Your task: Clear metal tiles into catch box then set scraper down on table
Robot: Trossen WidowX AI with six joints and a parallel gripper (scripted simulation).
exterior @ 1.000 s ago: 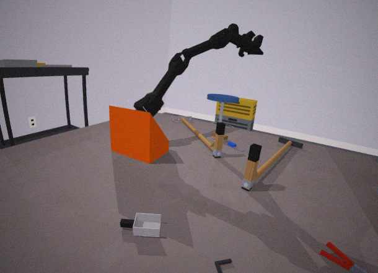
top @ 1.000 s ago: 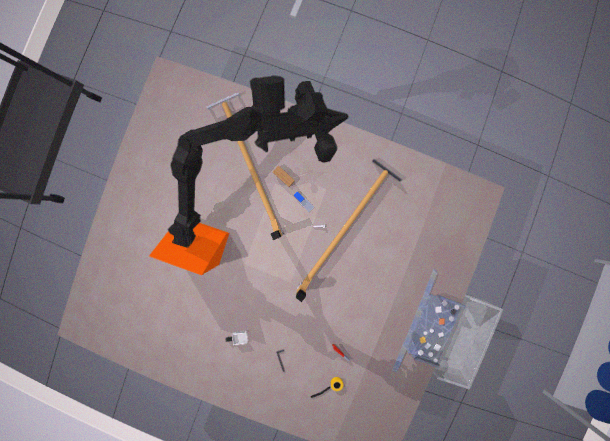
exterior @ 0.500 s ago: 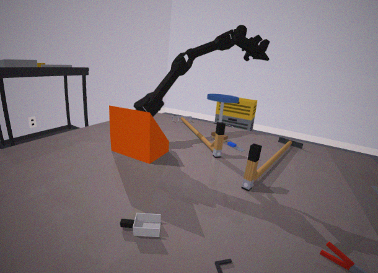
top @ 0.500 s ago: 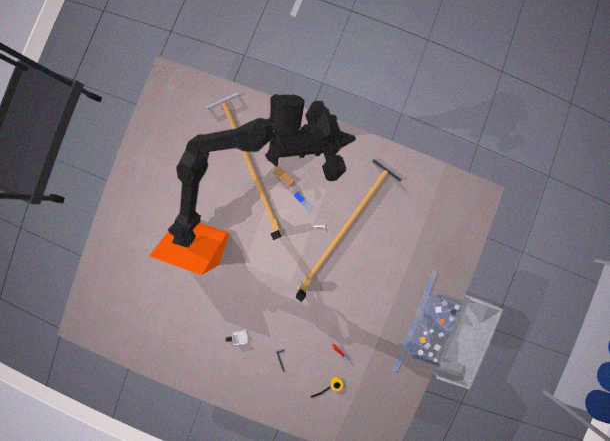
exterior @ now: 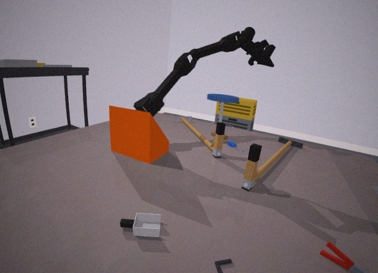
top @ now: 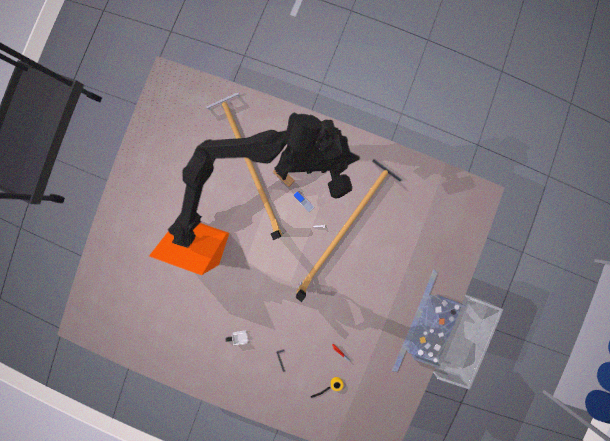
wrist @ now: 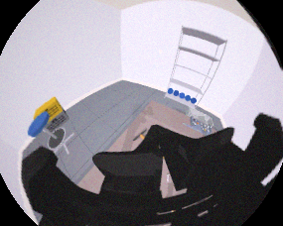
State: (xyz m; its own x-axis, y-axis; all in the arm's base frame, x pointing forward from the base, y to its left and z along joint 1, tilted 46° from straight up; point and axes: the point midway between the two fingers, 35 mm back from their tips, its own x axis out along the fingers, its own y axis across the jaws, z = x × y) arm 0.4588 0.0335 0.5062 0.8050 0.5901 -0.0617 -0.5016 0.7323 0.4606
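The long scraper lies 340 mm below my gripper tip, 200 mm to the right of it and 70 mm ahead of it. Round my gripper tip: wooden block (390 mm below, 220 mm behind, 60 mm to the right); blue tool (400 mm below, 130 mm to the right, 120 mm behind); wooden scraper (350 mm behind, 340 mm below, 70 mm to the right).
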